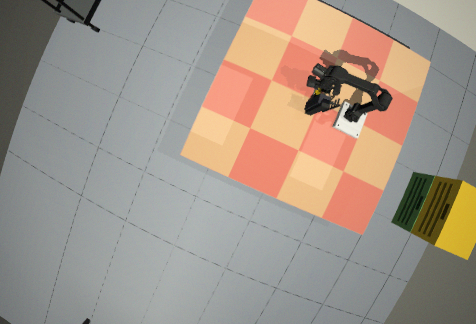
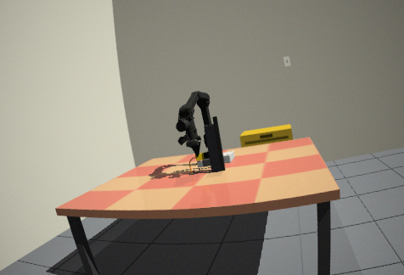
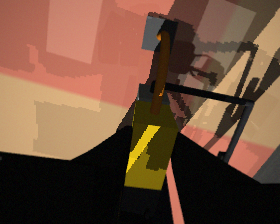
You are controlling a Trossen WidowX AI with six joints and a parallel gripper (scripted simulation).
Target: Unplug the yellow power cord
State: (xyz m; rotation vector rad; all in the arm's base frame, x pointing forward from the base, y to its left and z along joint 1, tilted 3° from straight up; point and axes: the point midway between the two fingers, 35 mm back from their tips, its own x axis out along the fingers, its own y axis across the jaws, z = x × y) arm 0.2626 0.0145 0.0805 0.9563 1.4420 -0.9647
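Now: the yellow plug 10 mm behind my gripper tip and 30 mm to the left of it. Also, from my gripper tip: dark power strip 30 mm behind, 100 mm to the left, 30 mm above.
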